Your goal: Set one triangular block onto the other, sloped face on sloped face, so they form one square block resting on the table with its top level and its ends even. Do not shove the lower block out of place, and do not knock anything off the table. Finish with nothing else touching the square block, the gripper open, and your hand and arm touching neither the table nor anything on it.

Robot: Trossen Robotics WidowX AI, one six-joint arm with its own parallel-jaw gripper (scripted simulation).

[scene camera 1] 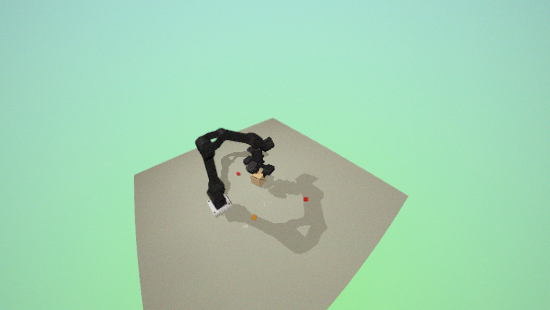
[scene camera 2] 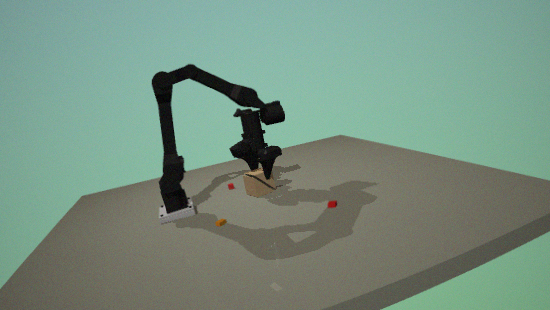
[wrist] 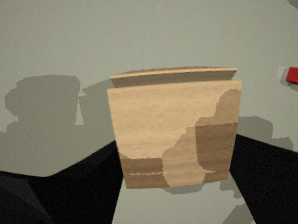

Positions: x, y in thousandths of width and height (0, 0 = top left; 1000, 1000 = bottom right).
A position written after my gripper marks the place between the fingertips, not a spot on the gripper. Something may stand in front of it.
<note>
My gripper (scene camera 2: 477, 573) carries a tan triangular block (wrist: 586, 600). I also see a tan triangular block (wrist: 596, 333).
My gripper is seen too in the wrist view (wrist: 579, 623).
</note>
